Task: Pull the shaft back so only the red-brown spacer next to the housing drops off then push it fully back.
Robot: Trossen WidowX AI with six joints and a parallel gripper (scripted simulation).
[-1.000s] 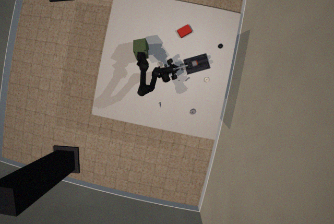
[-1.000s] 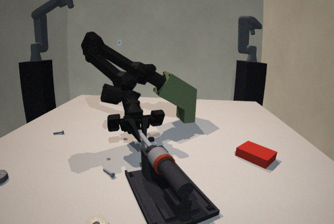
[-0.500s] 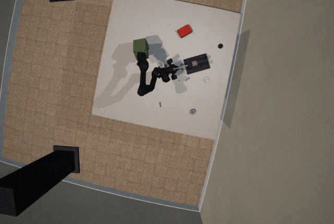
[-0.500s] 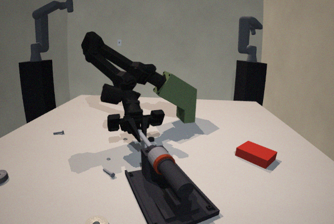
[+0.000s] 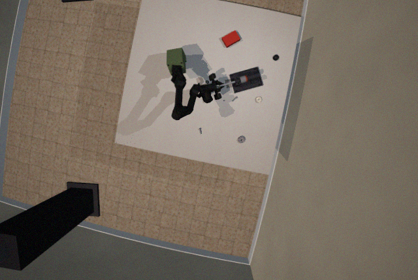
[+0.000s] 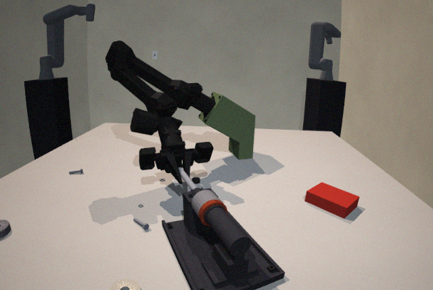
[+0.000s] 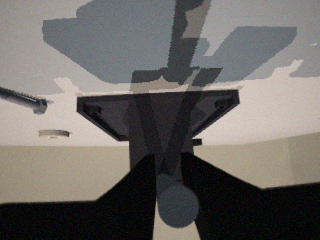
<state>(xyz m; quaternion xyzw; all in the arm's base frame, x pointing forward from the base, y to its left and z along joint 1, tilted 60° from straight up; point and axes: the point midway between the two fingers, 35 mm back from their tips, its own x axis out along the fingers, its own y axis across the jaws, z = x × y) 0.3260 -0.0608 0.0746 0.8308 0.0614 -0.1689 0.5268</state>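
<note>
Now: hand 90 mm short of the thin grey shaft and 30 mm to the right of it. Also, from my hand: black disc: 430 mm ahead, 240 mm to the left, 70 mm below; red block: 380 mm to the left, 80 mm ahead, 70 mm below; red-brown spacer: 190 mm ahead, 60 mm to the left.
</note>
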